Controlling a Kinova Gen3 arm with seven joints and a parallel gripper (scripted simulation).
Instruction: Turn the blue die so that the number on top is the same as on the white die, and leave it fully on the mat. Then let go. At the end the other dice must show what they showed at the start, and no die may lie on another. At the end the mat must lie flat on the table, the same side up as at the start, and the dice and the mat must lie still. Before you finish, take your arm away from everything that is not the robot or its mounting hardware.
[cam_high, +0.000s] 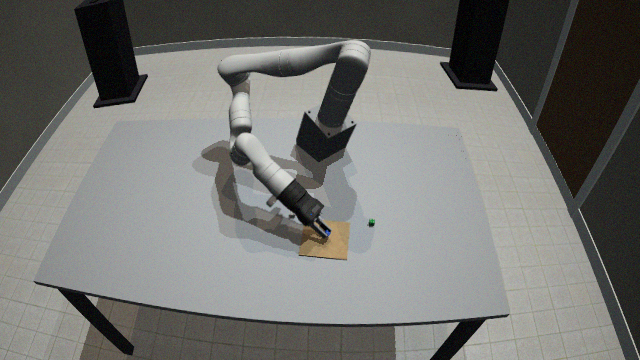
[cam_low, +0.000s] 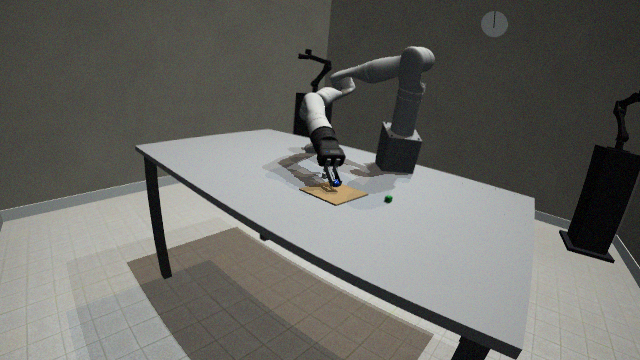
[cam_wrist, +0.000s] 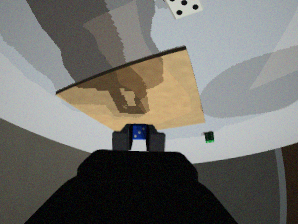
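Now: the blue die 1 cm ahead of my hand, 1 cm to the left of it and 1 cm below it. Also, from my hand: white die 9 cm behind, 9 cm to the right, 3 cm below; green die 4 cm behind, 15 cm to the left, 3 cm below; tan mat 4 cm below.
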